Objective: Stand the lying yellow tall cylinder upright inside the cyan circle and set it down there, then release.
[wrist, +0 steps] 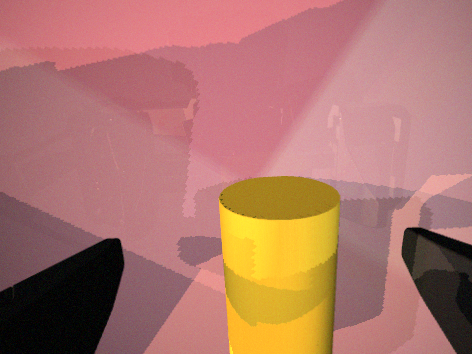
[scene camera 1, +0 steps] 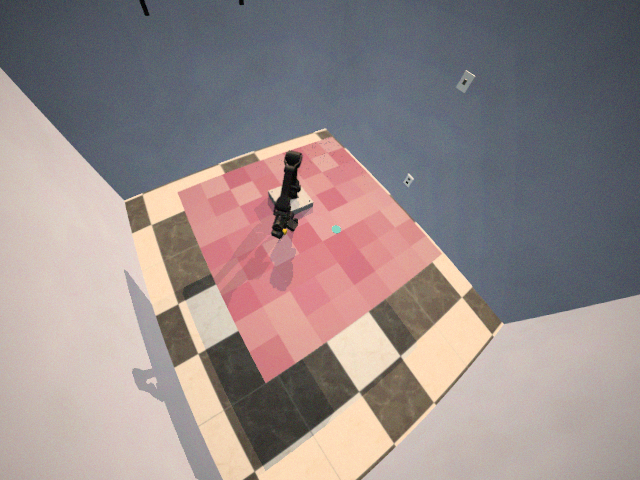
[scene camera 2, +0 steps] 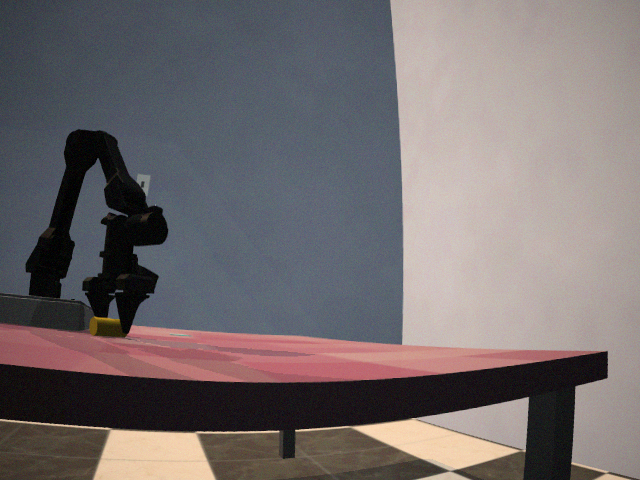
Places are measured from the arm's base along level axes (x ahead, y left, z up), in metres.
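Pixels of known places: gripper, fingertip midpoint: (wrist: 262, 246) (scene camera 1: 283, 231) (scene camera 2: 113, 331); arm's base, origin of the base link: (scene camera 1: 292, 195) (scene camera 2: 43, 301).
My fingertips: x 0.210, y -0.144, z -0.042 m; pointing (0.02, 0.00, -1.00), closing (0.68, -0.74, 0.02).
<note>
Ahead of a thing's pixels: the offset from my fingertips to its top centre. "spot": to the spot under its first point. Level surfaces: height alone.
The yellow tall cylinder {0.024 m up, 0.007 m back, 0.012 m right} (scene camera 1: 284, 231) (scene camera 2: 104, 326) (wrist: 281, 300) lies on its side on the pink table top. In the wrist view its far end face shows and its near end is cut off by the lower edge. My gripper (scene camera 2: 113, 324) (wrist: 262, 246) is open and points down, low over the table. Its two fingers stand on either side of the cylinder, with space between each finger and the cylinder in the wrist view. The cyan circle {spot: 0.007 m down, 0.098 m ahead, 0.320 m left} (scene camera 1: 336, 228) (scene camera 2: 180, 334) lies flat on the table, apart from the cylinder, to its right in both scene views.
The arm's pale base plate (scene camera 1: 305, 205) stands on the table behind the gripper. The patterned pink table top {0.009 m down} (scene camera 1: 310, 294) (scene camera 2: 361, 364) ends at a dark edge (scene camera 2: 310, 405). Shadows of the arm fall across the table around the cylinder.
</note>
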